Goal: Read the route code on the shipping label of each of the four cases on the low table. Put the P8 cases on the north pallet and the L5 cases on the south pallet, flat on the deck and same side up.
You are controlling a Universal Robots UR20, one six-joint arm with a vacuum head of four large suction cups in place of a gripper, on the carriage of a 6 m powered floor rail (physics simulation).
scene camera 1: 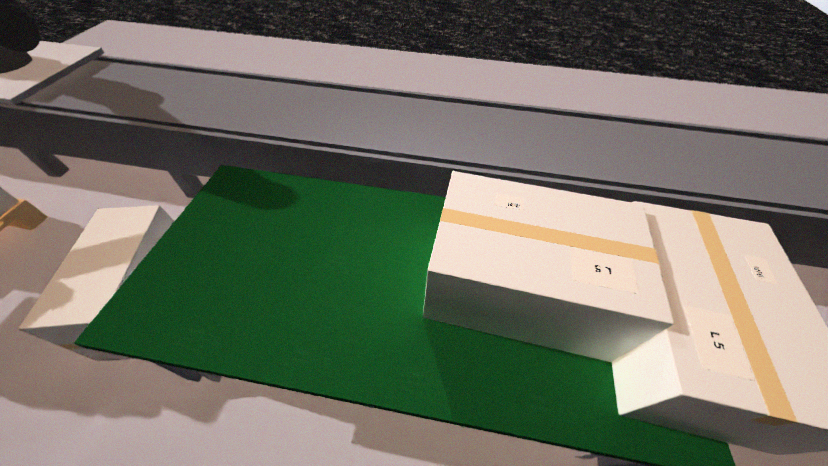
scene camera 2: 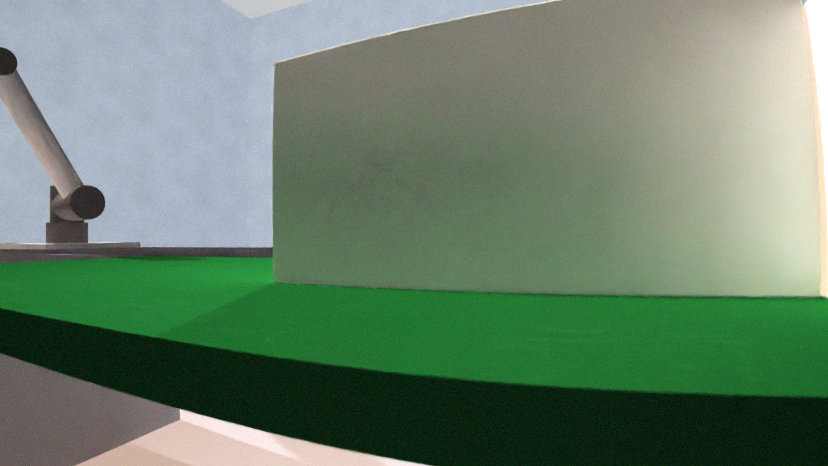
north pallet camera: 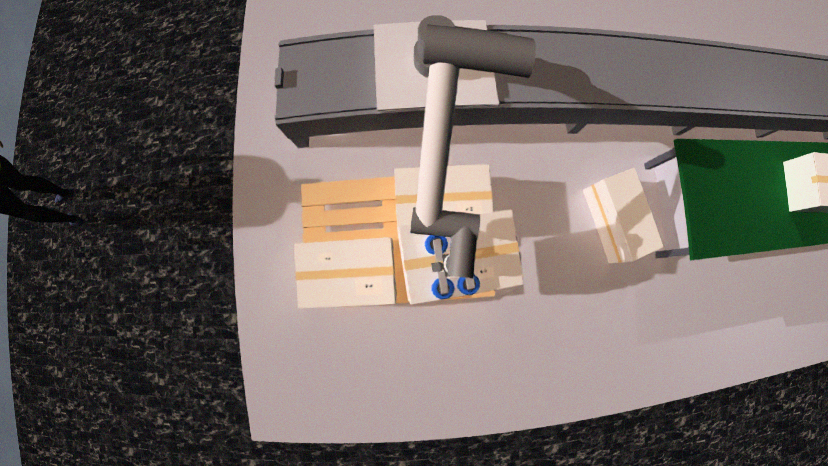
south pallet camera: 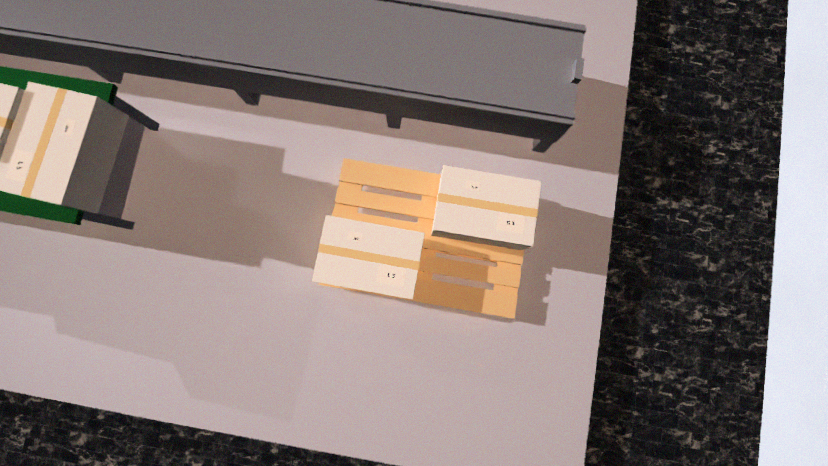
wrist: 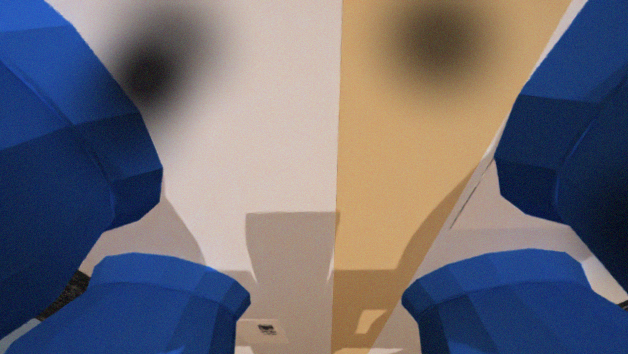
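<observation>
My suction gripper (north pallet camera: 451,264) (wrist: 325,175) is shut on a taped case (north pallet camera: 504,231) (wrist: 275,125), held label side up over the front right part of the north pallet (north pallet camera: 347,193); its code is too small to read. The case is turned slightly and overlaps the back case in view. One L5 case (scene camera 1: 521,254) (north pallet camera: 802,185) and another L5 case (scene camera 1: 782,335) (south pallet camera: 81,115) lie on the low green table (scene camera 1: 289,260) (north pallet camera: 730,214). Another case (scene camera 1: 98,231) (north pallet camera: 637,202) is tilted below tabletop level beside the table's north end; its label does not show.
The north pallet bears a front left case (north pallet camera: 359,254) and a back right case (north pallet camera: 475,176). The south pallet (south pallet camera: 388,167) bears a front left case (south pallet camera: 347,272) and a back right case (south pallet camera: 509,188). The floor rail (north pallet camera: 324,75) (south pallet camera: 347,52) runs behind the table.
</observation>
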